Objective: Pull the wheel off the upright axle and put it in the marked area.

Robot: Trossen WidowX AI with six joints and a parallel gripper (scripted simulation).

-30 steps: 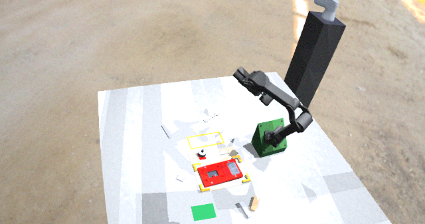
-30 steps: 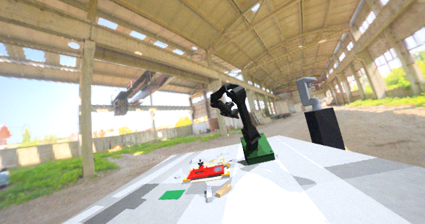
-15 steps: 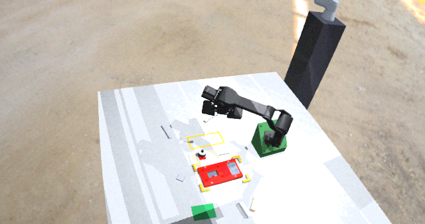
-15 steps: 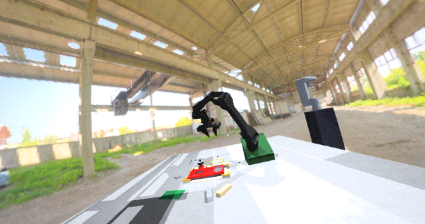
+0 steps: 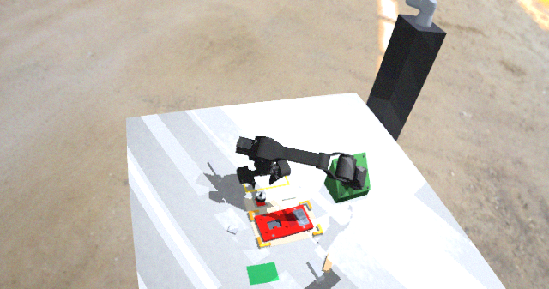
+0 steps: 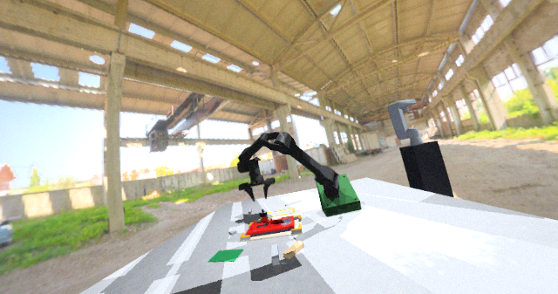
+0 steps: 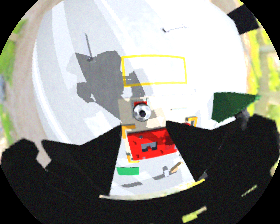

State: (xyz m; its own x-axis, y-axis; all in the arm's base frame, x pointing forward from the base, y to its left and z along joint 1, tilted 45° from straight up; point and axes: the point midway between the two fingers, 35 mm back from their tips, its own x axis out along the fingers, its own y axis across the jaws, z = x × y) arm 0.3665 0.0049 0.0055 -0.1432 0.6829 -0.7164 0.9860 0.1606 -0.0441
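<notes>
My gripper tip is now 70 mm above the wheel. The rest, counted from my gripper tip: tan block 300 mm to the left, 190 mm behind, 100 mm below; upright axle 70 mm below.
</notes>
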